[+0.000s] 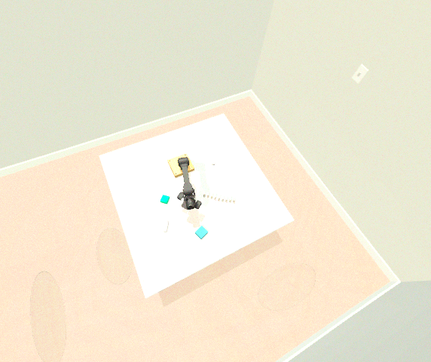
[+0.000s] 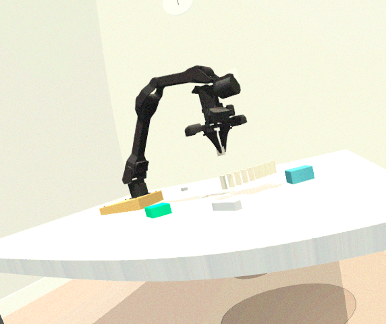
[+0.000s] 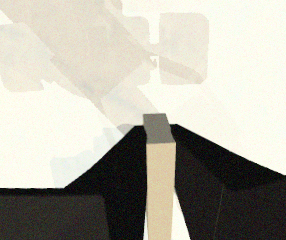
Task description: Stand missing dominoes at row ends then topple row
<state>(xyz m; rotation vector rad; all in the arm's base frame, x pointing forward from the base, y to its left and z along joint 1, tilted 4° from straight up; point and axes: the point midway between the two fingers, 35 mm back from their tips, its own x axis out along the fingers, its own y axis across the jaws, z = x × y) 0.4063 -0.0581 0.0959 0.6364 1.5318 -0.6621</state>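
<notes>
My gripper tip is 220 mm short of the cyan block, 30 mm to the right of it and 110 mm above it. Round my gripper tip: small grey piece 370 mm behind, 330 mm to the left, 120 mm below; then pale grey block 80 mm ahead, 230 mm to the right, 120 mm below; then green block 150 mm behind, 180 mm to the right, 120 mm below.
</notes>
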